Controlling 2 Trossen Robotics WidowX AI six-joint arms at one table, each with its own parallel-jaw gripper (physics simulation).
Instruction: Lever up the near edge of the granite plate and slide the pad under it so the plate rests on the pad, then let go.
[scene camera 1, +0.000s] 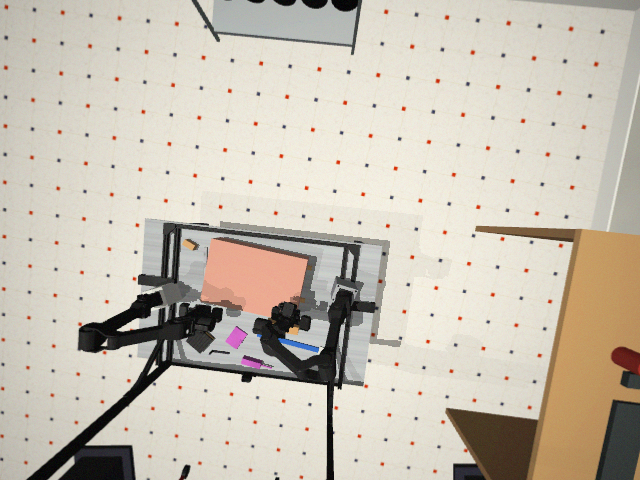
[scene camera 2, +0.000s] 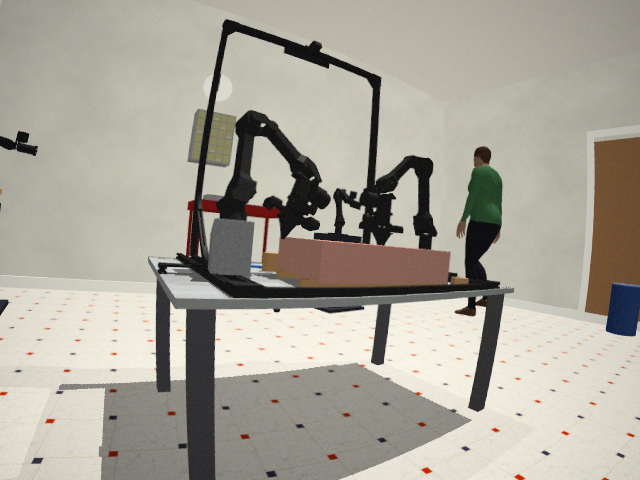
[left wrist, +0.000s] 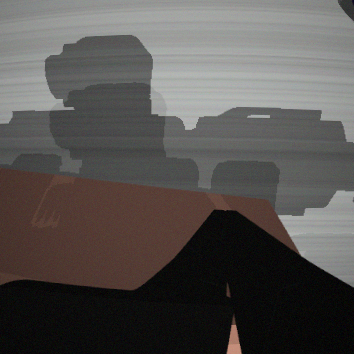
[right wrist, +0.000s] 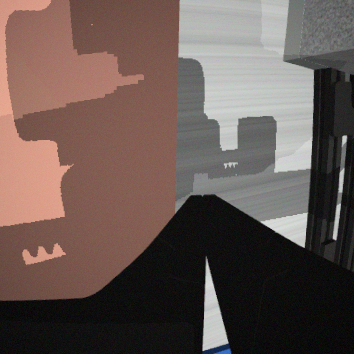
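Pixels of known places: left gripper, between the fingertips: (scene camera 1: 209, 306) (left wrist: 222, 220); right gripper, between the fingertips: (scene camera 1: 299, 310) (scene camera 2: 282, 238) (right wrist: 201, 206); left arm's base, origin of its link: (scene camera 1: 155, 299); right arm's base, origin of its link: (scene camera 1: 344, 295) (scene camera 2: 231, 227).
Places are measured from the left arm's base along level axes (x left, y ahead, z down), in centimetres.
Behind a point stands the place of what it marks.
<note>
The granite plate (scene camera 1: 253, 273) {x -0.7, y 49.5, z -0.6 cm} (scene camera 2: 372, 263) {x 5.8, y 62.2, z 4.3 cm} (left wrist: 110, 225) {x -11.0, y 29.1, z 3.8 cm} (right wrist: 125, 200) {x -21.7, y 63.0, z -0.5 cm} is a thick salmon-pink slab. Tan pieces show low at its edge. Which object is the pad is unclear; a magenta rectangle (scene camera 1: 236, 337) {x -32.1, y 26.8, z 10.8 cm} and a dark grey square (scene camera 1: 200, 341) {x -28.7, y 8.6, z 9.3 cm} lie in front of it. My left gripper (scene camera 2: 382, 243) {x -10.6, y 23.6, z 1.4 cm} (left wrist: 222, 220) {x -10.6, y 23.6, z 1.4 cm} is shut and empty, its tips close to the plate's near-left part. My right gripper (scene camera 2: 284, 236) {x -23.6, y 65.1, z 0.1 cm} (right wrist: 201, 206) {x -23.6, y 65.1, z 0.1 cm} is shut and empty, by the plate's near-right corner in scene camera 1. Contact of either gripper's tips with the plate cannot be told.
A tan block (scene camera 1: 293, 330) {x -34.2, y 58.2, z 5.3 cm} (scene camera 2: 269, 261) {x -33.0, y 60.0, z 8.1 cm} stands by the right gripper, close to a blue strip (scene camera 1: 305, 346) {x -46.3, y 60.3, z 10.9 cm} (right wrist: 217, 350) {x -46.4, y 62.4, z 11.1 cm}. A magenta-handled tool (scene camera 1: 252, 361) {x -45.9, y 32.0, z 8.8 cm} and a black bent rod (scene camera 1: 219, 352) {x -37.6, y 15.5, z 10.8 cm} lie near the front. Another tan block (scene camera 1: 190, 244) {x 20.8, y 19.9, z 8.6 cm} (scene camera 2: 459, 280) {x 21.1, y 20.6, z 9.4 cm} lies at the back left in scene camera 1.
</note>
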